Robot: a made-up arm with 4 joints.
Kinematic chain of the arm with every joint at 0, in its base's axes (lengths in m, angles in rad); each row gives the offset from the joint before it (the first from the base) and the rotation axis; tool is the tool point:
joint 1: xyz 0 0 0.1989 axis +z
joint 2: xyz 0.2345 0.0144 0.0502 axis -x
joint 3: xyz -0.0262 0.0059 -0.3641 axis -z
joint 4: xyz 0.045 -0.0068 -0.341 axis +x
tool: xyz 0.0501 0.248 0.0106
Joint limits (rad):
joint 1: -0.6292..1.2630
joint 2: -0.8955..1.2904
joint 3: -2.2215..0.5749
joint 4: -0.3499..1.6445
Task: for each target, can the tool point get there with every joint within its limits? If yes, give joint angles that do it. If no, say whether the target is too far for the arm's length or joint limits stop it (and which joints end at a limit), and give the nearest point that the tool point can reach.
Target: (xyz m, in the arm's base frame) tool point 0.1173 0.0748 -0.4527
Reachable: yes | joints -0.2888 0.2091 -0.8532 0.1087
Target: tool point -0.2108 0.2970 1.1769
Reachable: no: joint limits stop it (at a limit: joint 2) | nearest point -0.3214 0.4529 0.0701 | short by 1.123 m
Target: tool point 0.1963 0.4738 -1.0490
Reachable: no: too far | nearest point 0.1506 0.3635 -0.5499 | short by 0.513 m
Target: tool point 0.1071 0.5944 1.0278
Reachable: no: joint limits stop it (at a limit: joint 2) | nearest point 0.1067 0.5920 0.0740 | short by 0.954 m
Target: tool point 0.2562 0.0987 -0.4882
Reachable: yes | joints 0.9554 0.5798 -0.2973 -0.0548
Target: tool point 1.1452 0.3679 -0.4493
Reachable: no: too far | nearest point 0.7198 0.2870 -0.2189 | short by 0.490 m
